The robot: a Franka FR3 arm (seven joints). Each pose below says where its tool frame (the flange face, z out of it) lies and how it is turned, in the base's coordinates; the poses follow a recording.
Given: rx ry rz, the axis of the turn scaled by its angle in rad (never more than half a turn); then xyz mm.
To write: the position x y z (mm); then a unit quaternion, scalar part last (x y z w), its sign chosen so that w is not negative. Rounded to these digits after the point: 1 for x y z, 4 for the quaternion.
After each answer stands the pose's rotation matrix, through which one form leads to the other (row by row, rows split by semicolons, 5 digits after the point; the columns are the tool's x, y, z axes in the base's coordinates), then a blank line. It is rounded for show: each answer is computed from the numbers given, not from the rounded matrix.
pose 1, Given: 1.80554 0.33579 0.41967 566.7 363.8 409.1
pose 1, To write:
566.7 363.8 409.1 0.7751 0.1441 0.1802 0.5882
0.89353 0.01150 0.44885; 0.43540 -0.26640 -0.85992; 0.10968 0.96379 -0.24304

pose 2, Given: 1.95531 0.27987 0.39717 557.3 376.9 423.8
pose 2, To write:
557.3 376.9 423.8 0.8205 0.1174 0.1667 0.5341
0.91686 0.01470 0.39893; 0.37073 -0.40195 -0.83725; 0.14804 0.91554 -0.37398

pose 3, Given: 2.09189 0.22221 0.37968 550.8 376.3 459.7
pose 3, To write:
550.8 376.3 459.7 0.8579 0.0911 0.1557 0.4812
0.93490 0.00651 0.35484; 0.30619 -0.52037 -0.79716; 0.17946 0.85392 -0.48849

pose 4, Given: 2.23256 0.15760 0.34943 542.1 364.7 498.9
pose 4, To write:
542.1 364.7 498.9 0.8925 0.0630 0.1397 0.4243
0.95304 -0.00608 0.30279; 0.23099 -0.63201 -0.73973; 0.19587 0.77494 -0.60093

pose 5, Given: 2.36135 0.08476 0.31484 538.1 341.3 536.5
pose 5, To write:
538.1 341.3 536.5 0.9203 0.0330 0.1227 0.3699
0.96770 -0.02998 0.25031; 0.15159 -0.72414 -0.67279; 0.20142 0.68900 -0.69621

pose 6, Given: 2.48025 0.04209 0.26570 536.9 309.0 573.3
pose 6, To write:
536.9 309.0 573.3 0.9426 0.0160 0.1010 0.3178
0.97909 -0.03402 0.20054; 0.09434 -0.79751 -0.59589; 0.18021 0.60235 -0.77762

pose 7, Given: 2.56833 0.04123 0.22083 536.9 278.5 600.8
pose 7, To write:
536.9 278.5 600.8 0.9569 0.0154 0.0823 0.2780
0.98599 -0.01635 0.16601; 0.07515 -0.84494 -0.52955; 0.14893 0.53461 -0.83187

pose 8, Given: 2.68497 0.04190 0.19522 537.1 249.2 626.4
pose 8, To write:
537.1 249.2 626.4 0.9722 0.0152 0.0707 0.2227
0.98955 -0.00199 0.14420; 0.06099 -0.90033 -0.43091; 0.13069 0.43520 -0.89080

